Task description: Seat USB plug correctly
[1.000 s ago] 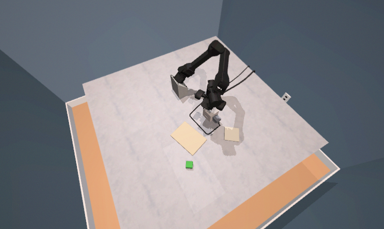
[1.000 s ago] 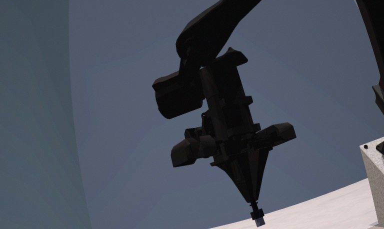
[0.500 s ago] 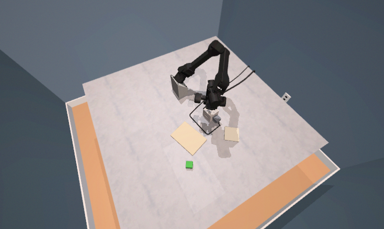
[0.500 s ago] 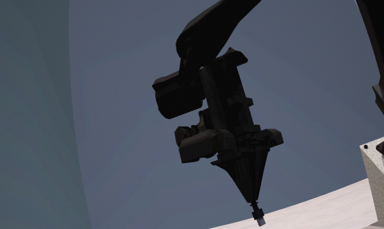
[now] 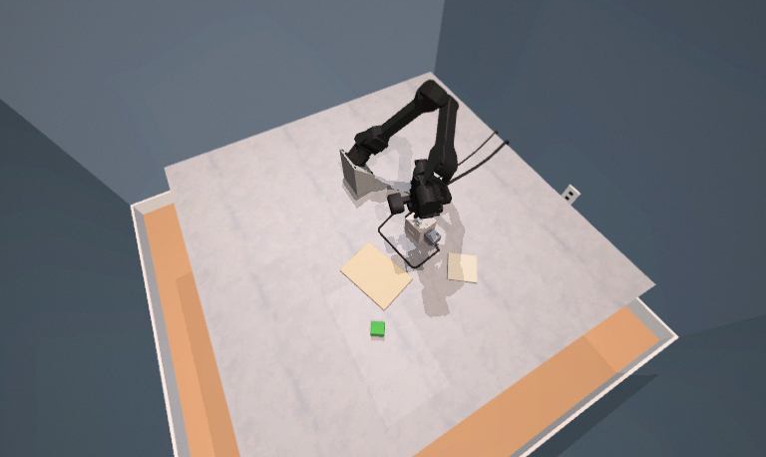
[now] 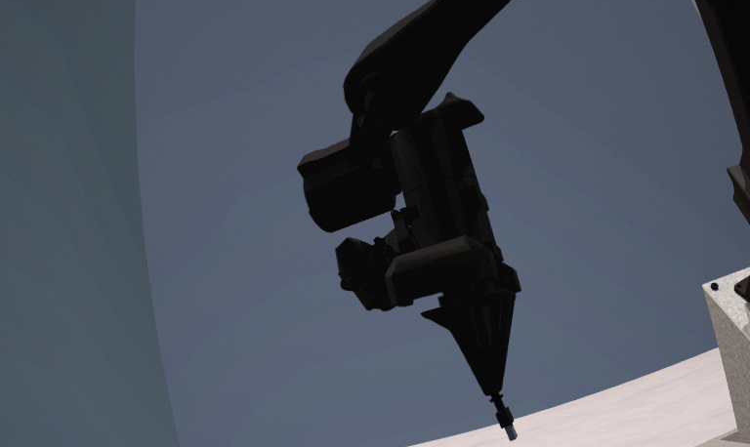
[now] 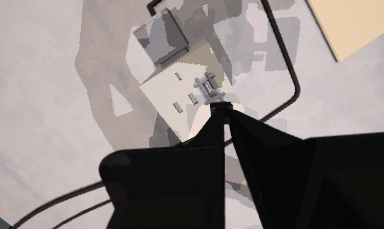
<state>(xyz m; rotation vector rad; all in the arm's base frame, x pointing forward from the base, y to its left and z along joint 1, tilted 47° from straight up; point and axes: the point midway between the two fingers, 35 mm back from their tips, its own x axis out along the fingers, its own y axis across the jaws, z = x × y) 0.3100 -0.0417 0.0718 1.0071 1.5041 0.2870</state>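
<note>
The USB plug lies 10 mm below my gripper tip. Round my gripper tip: tan sheet: 200 mm to the right, 130 mm below, 40 mm ahead; then green block: 300 mm to the right, 180 mm ahead, 120 mm below.
</note>
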